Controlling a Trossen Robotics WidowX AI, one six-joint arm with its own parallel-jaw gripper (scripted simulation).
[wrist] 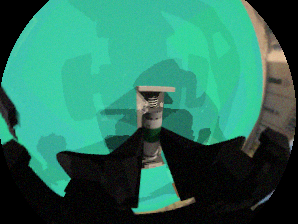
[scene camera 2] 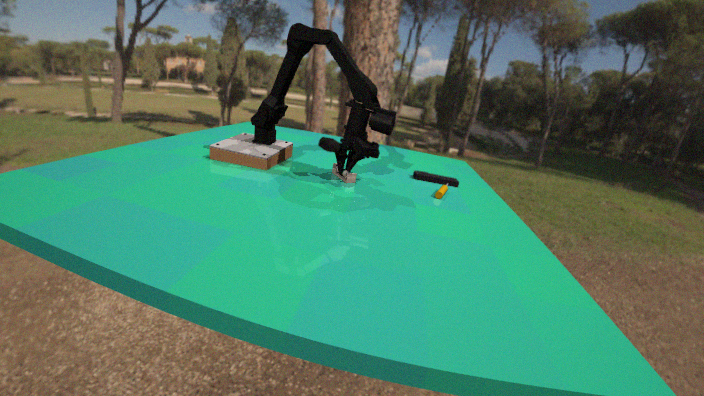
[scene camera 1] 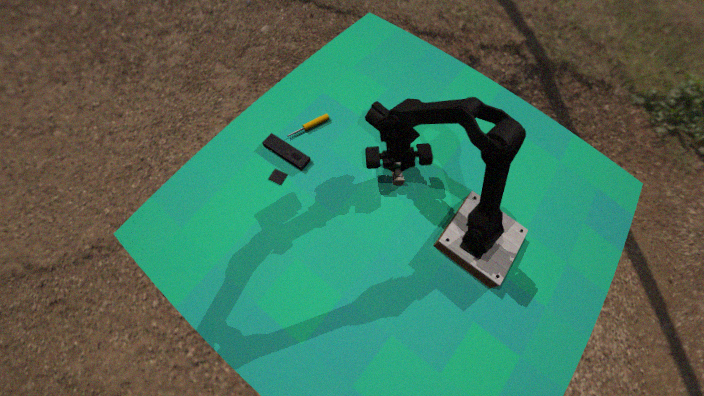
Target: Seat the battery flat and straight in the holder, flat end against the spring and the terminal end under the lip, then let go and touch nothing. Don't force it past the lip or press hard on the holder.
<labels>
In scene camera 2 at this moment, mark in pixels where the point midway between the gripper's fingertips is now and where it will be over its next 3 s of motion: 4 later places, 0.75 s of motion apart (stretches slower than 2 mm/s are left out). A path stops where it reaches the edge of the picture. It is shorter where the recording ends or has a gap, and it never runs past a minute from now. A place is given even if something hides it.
My gripper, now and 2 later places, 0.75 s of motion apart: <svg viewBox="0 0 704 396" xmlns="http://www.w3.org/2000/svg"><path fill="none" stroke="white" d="M343 174L341 173L342 158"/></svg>
</labels>
